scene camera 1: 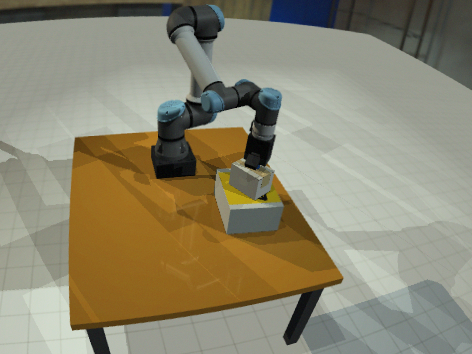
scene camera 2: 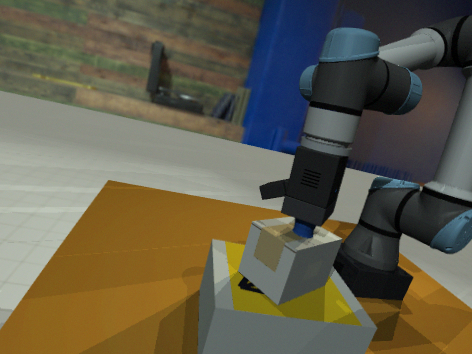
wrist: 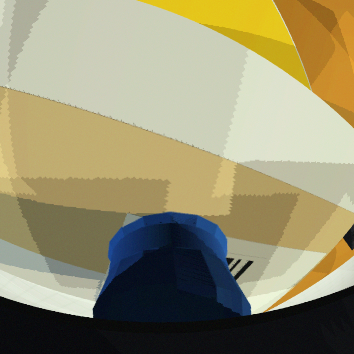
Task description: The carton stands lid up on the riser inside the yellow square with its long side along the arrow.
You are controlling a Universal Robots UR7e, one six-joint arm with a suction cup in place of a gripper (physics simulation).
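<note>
The white carton (scene camera 1: 244,181) (scene camera 2: 311,270) (wrist: 125,75) is lid up, with tan tape across its lid and down one side. It is over the yellow square (scene camera 1: 238,197) (scene camera 2: 300,311) (wrist: 250,20) on top of the grey riser (scene camera 1: 255,220) (scene camera 2: 280,335). Its sides are turned at an angle to the riser's edges. A small part of the black arrow (scene camera 1: 263,197) (scene camera 2: 248,285) shows beside the carton's lower edge; the carton hides the rest. I cannot tell whether its underside touches the riser. My blue suction cup (scene camera 1: 257,166) (scene camera 2: 304,232) (wrist: 169,225) is on the lid and shut on the carton.
The riser stands on the orange table (scene camera 1: 150,250) (scene camera 2: 135,225) (wrist: 332,45), near its right edge in scene camera 1's view. The arm's black base (scene camera 1: 174,164) (scene camera 2: 375,280) is bolted behind and left of it there.
</note>
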